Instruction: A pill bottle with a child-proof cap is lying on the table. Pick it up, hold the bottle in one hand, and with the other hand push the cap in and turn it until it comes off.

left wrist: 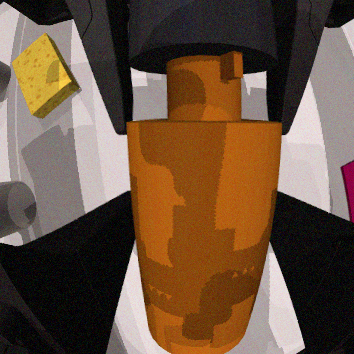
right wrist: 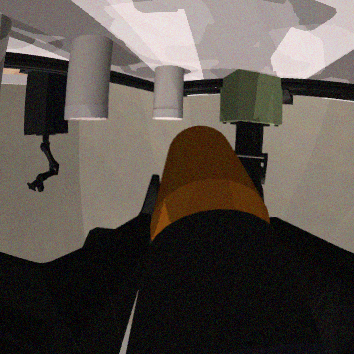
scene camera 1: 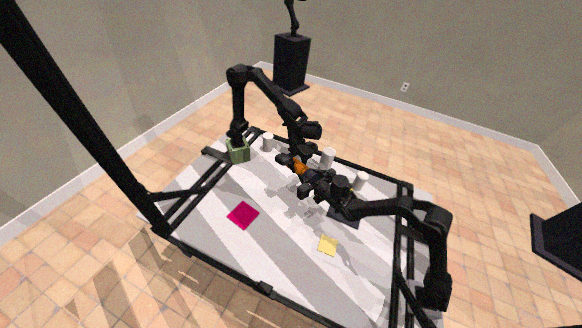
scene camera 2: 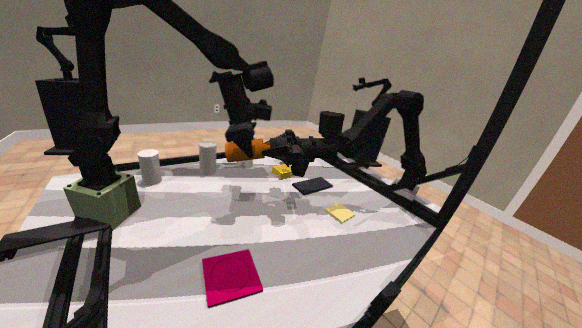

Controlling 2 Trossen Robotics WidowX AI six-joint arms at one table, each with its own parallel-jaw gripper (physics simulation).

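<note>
The orange pill bottle (scene camera 1: 300, 167) (scene camera 2: 245, 150) (left wrist: 200, 165) (right wrist: 202, 155) lies roughly level in the air above the table. My left gripper (left wrist: 200, 199) is shut on the bottle's body, one finger on each side. The dark cap (left wrist: 200, 30) (right wrist: 215, 280) is at the bottle's neck end. My right gripper (scene camera 2: 284, 150) (left wrist: 203, 132) is shut on the cap, its fingers reaching along both sides past the rim. In the left wrist view a stretch of the orange neck with a small lug shows between cap rim and shoulder. The neck's end is hidden behind the rim.
Pale cylinders (scene camera 1: 268, 142) (scene camera 1: 327, 158) (scene camera 1: 361, 180) stand along the table's far side. A yellow sponge (scene camera 2: 282, 172) (left wrist: 42, 75) and a dark slab (scene camera 2: 312, 185) lie beneath the right arm. A yellow square (scene camera 1: 328, 245), a magenta square (scene camera 1: 243, 215) and a green box (scene camera 2: 110, 200) are on the table.
</note>
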